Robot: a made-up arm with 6 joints.
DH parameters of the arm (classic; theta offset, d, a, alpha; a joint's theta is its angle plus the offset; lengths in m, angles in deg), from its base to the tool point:
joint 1: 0 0.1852 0 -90
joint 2: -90 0 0.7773 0
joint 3: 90 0.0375 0 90
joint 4: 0 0.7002 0 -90
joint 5: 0 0 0 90
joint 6: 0 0.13 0 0
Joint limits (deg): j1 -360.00..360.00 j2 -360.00..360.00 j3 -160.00..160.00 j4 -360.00..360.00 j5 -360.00..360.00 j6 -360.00..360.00
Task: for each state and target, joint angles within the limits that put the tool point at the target. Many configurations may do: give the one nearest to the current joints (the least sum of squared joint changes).
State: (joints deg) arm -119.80 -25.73 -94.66 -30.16 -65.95 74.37
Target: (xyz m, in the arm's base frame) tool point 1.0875 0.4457 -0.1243
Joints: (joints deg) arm -152.90 -65.95 -71.10 -34.46 -56.11 74.37
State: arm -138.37 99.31 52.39 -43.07 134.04 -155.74
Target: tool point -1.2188 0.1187 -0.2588
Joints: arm -183.83 90.75 37.06 -47.23 128.68 -155.74
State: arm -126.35 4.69 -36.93 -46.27 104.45 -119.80
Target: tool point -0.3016 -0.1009 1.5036
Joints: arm -150.66 30.70 -44.35 -53.79 111.93 -119.80
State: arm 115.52 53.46 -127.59 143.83 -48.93 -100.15
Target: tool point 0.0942 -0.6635 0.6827
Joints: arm 97.15 5.95 -121.35 146.45 -42.37 -100.15
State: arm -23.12 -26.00 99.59 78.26 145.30 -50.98
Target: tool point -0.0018 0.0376 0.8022
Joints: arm -18.03 -47.78 128.27 78.51 181.04 -50.98
